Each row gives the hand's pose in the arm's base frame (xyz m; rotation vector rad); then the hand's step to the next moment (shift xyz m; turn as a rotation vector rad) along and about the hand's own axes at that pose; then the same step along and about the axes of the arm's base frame.
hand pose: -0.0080 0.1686 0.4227 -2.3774 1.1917 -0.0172
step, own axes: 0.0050 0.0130 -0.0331 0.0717 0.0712 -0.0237
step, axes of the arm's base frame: -0.0139 -0.0239 0.0229 -0.0142 -0.1002 -0.0230
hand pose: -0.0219 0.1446 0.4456 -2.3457 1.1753 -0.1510
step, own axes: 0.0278 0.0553 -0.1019 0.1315 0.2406 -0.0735
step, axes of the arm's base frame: -0.0547 -0.0888 0.0578 -0.1146 -0.2501 -0.0698
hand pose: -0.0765 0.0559 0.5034 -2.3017 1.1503 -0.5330
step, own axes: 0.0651 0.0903 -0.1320 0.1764 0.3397 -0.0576
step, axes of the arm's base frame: -0.0913 -0.1344 0.0585 -0.1418 -0.3334 -0.1363
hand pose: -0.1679 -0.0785 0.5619 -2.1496 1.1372 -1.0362
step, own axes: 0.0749 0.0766 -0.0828 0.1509 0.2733 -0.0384
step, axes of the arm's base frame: -0.0753 -0.1099 0.0243 -0.1044 -0.2753 -0.1108
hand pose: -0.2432 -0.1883 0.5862 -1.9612 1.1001 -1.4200
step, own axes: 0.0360 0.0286 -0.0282 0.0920 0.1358 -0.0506
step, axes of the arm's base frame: -0.0307 -0.0436 0.0080 -0.0789 -0.1484 -0.0347
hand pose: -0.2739 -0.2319 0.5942 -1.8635 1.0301 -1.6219
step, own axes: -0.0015 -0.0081 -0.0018 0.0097 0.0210 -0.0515
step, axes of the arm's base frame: 0.0001 0.0064 0.0055 -0.0547 -0.0138 0.0005
